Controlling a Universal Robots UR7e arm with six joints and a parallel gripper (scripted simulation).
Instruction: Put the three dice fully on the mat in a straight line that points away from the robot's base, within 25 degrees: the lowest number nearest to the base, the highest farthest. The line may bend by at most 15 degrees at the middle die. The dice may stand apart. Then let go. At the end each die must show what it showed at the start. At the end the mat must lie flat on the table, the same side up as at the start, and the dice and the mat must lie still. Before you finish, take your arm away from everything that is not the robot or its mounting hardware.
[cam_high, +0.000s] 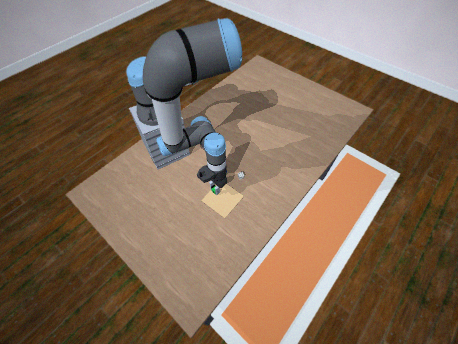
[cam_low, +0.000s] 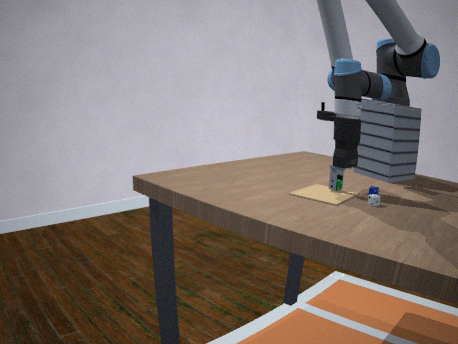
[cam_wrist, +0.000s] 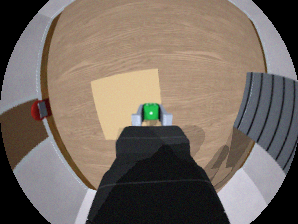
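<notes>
My gripper is now 1 cm above the green die. The rest, counted from my hand: tan mat (5 cm ahead, 2 cm below, 1 cm to the right); blue die (11 cm to the left, 4 cm behind, 1 cm below); white die (14 cm to the left, 4 cm ahead, 1 cm below).
</notes>
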